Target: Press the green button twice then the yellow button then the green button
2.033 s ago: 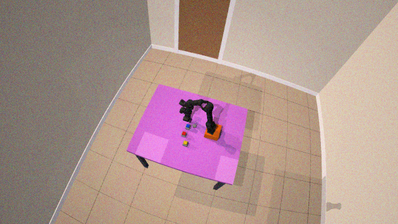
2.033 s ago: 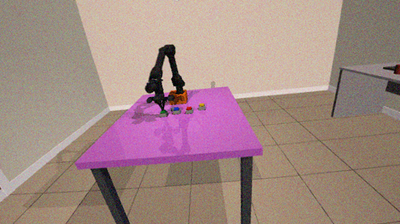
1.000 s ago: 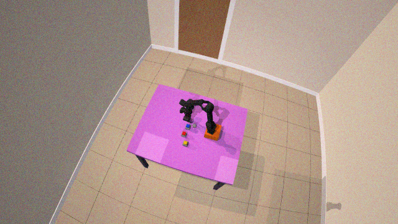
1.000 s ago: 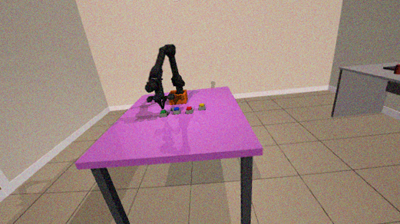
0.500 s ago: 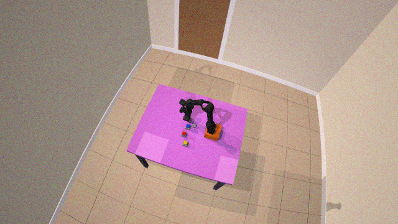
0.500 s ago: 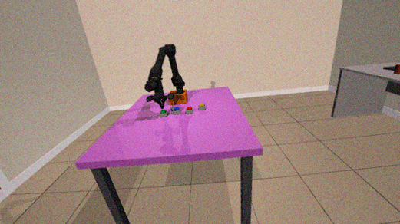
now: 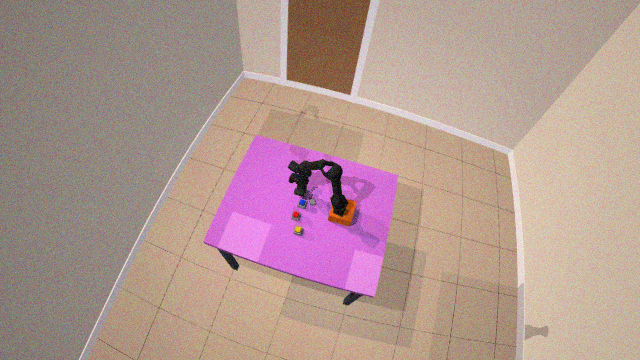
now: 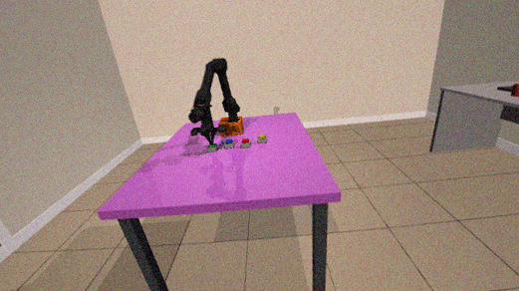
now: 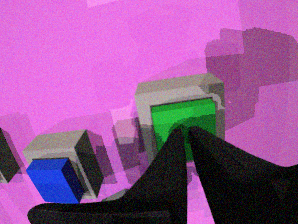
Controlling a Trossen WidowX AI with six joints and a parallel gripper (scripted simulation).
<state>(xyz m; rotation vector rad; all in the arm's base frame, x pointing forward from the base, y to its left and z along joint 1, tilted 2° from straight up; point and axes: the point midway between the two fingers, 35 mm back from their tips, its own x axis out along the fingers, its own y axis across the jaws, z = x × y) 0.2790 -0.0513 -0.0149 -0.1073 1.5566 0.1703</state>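
My gripper tip is 1 cm above the green button. From my gripper tip the other things lie so: red button: 5 cm behind, 18 cm to the left, 1 cm below; yellow button: 11 cm behind, 26 cm to the left, 1 cm below; blue button: 4 cm behind, 9 cm to the left, 1 cm below.
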